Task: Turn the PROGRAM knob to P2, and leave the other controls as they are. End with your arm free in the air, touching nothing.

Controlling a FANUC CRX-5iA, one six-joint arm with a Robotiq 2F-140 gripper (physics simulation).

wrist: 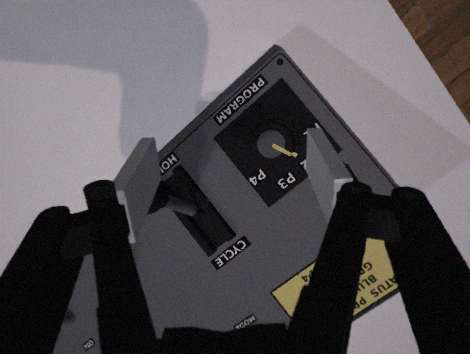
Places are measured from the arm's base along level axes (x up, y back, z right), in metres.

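Pixels of known places: gripper, fingertip midpoint: (231, 154).
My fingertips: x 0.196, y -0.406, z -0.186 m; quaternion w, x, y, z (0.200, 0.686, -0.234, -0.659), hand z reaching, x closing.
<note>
Ahead of a thing's pixels: the offset from my fingertips to its top centre. "pt": to the spot under its first point. Level surfaces: height alone.
The PROGRAM knob @(dx -0.139, dy -0.057, dz -0.005 m) (271, 143) is a round dark knob with a yellow pointer line @(pt dx -0.139, dy -0.069, dz -0.012 m) (284, 150), at the upper middle of the wrist view on a black dial plate @(dx -0.182 m) (240, 145). The pointer is directed toward the P2 label, which is mostly hidden behind the right finger. P3 @(pt dx -0.158, dy -0.106, dz +0.009 m) (286, 181) and P4 @(pt dx -0.167, dy -0.086, dz +0.032 m) (257, 177) are readable; P1 is partly hidden. My gripper (231, 154) is open, with nothing between its fingers. The knob shows between the fingers, nearer the right one, and the fingers look apart from it.
The CYCLE lever @(dx -0.122, dy -0.048, dz +0.115 m) (181, 206) in its dark slot shows just right of the left finger; whether they touch is unclear. A yellow status label @(pt dx -0.119, dy -0.206, dz +0.080 m) (292, 295) lies lower right, partly behind the right finger. The grey panel (260, 240) rests on a white table @(dx -0.264 m) (240, 30). Wooden floor shows upper right.
</note>
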